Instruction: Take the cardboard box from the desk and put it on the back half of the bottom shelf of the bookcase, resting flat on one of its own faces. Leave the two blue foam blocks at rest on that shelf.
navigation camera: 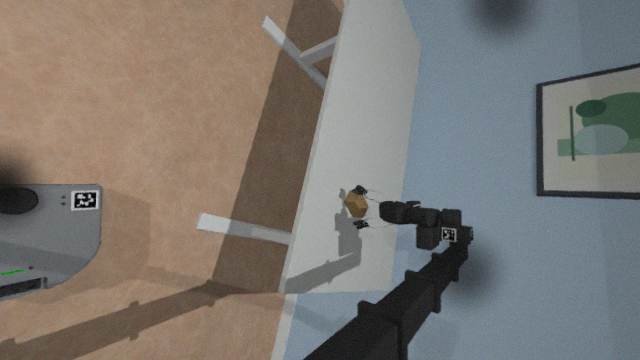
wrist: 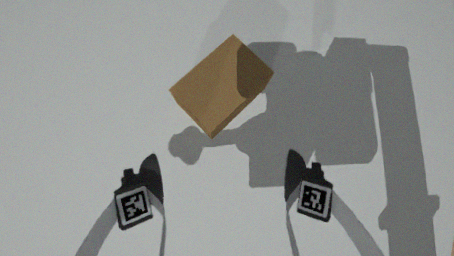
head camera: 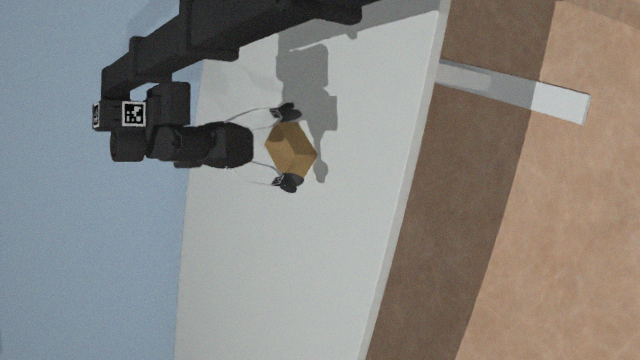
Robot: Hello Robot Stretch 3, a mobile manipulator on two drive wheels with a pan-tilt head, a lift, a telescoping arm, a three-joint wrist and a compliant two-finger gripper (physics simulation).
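Pixels of known places: gripper, fingertip midpoint: (navigation camera: 354, 206) (head camera: 297, 147); robot's base, link origin: (navigation camera: 16, 199).
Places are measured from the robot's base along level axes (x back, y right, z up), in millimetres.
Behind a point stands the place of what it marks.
The cardboard box (head camera: 283, 154) @(x 10, y 807, z 771 mm) (navigation camera: 356, 202) @(x 9, y 779, z 771 mm) (wrist: 215, 85) sits on the white desk (head camera: 280, 260) @(x -207, y 897, z 720 mm) (navigation camera: 370, 100) @(x -434, y 973, z 721 mm) (wrist: 75, 100), turned at an angle to my fingers. My gripper (head camera: 290, 147) @(x 19, y 734, z 791 mm) (navigation camera: 360, 207) @(x 19, y 734, z 791 mm) (wrist: 223, 169) @(x 19, y 734, z 791 mm) is open, with its two fingers apart and no thing held between them. It hangs over the desk. In the wrist view the box lies beyond the fingertips, slightly left of the middle between them. In the head view the fingertips show on either side of the box. The bookcase, its bottom shelf and the blue foam blocks do not show.
My arm (head camera: 220, 30) @(x 85, y 344, z 1137 mm) (navigation camera: 400, 310) @(x 84, y 283, z 1130 mm) reaches across the desk's end, beside the blue wall (head camera: 90, 250) @(x -246, y 1474, z 989 mm) (navigation camera: 475, 125) @(x -377, y 1518, z 1046 mm). A framed picture (navigation camera: 539, 145) @(x -238, y 1447, z 1288 mm) hangs on the wall. White desk legs (head camera: 560, 102) (navigation camera: 215, 224) stand out over the brown floor. My base (navigation camera: 50, 240) @(x 116, y 62, z 160 mm) is on the floor.
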